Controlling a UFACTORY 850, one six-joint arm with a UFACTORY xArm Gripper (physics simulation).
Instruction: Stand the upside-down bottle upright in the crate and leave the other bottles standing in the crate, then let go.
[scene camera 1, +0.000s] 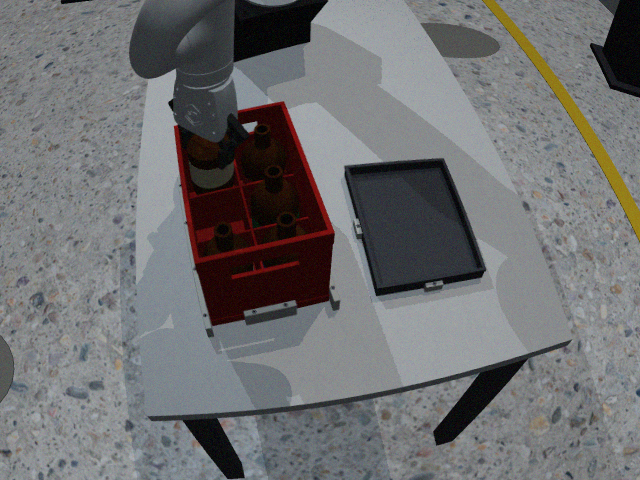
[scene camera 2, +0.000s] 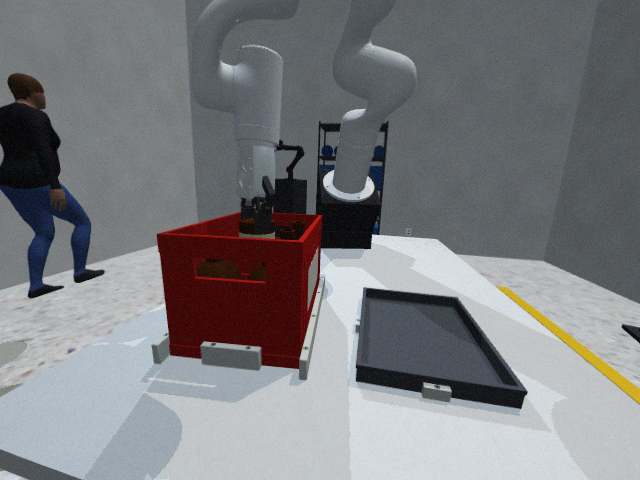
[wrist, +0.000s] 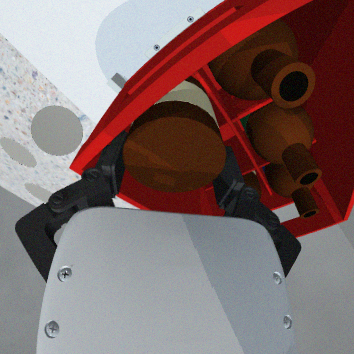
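The upside-down bottle (scene camera 1: 211, 176) (scene camera 2: 248, 236) (wrist: 174, 160) is brown with a pale band and stands base up in the back left compartment of the red crate (scene camera 1: 268, 291) (scene camera 2: 232, 315) (wrist: 200, 52). My gripper (scene camera 1: 206, 148) (scene camera 2: 255, 219) (wrist: 172, 151) points down, with one finger against each side of the bottle near its base; it is shut on it. Its neck is hidden. Upright brown bottles fill the right column: a back one (scene camera 1: 263, 150) (wrist: 250, 70), a middle one (scene camera 1: 273, 200) (wrist: 280, 131) and a front one (scene camera 1: 286, 224) (wrist: 285, 181). Another upright bottle (scene camera 1: 223, 237) stands front left.
The left middle compartment holds no bottle. Red dividers part the compartments. Grey stops (scene camera 1: 270, 312) (scene camera 2: 231, 355) line the crate's foot. A dark shallow tray (scene camera 1: 403, 286) (scene camera 2: 475, 395) lies right of the crate. A black pedestal (scene camera 1: 271, 38) (scene camera 2: 346, 224) stands behind.
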